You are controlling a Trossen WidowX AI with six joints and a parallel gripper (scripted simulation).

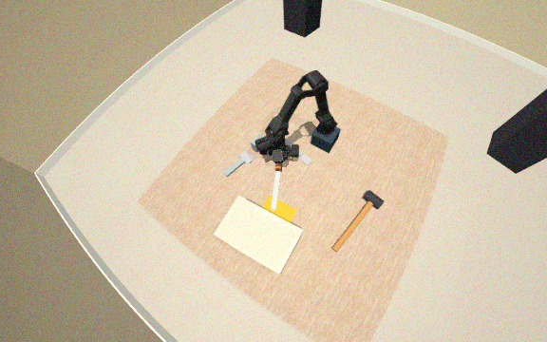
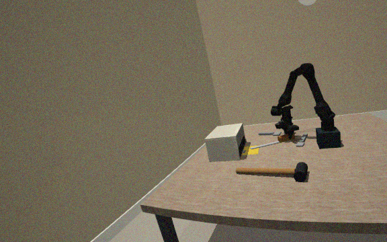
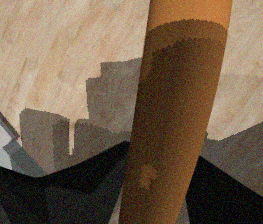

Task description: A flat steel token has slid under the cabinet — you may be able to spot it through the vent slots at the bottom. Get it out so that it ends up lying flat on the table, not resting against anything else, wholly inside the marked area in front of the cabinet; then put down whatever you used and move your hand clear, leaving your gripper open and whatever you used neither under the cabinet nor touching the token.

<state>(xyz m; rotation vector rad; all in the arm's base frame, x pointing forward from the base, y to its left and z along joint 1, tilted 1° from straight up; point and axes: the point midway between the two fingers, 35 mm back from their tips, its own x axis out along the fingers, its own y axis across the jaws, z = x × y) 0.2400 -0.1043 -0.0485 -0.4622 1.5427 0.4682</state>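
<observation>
Now: the tiny cube 10 mm ahead of my gripper tip and 100 mm to the right of it. The rest, counted from my gripper tip: grey t-shaped tool 150 mm ahead, 140 mm to the right; grey flat tool 90 mm behind, 50 mm to the left; grey block 20 mm ahead, 140 mm to the right, 30 mm above.
</observation>
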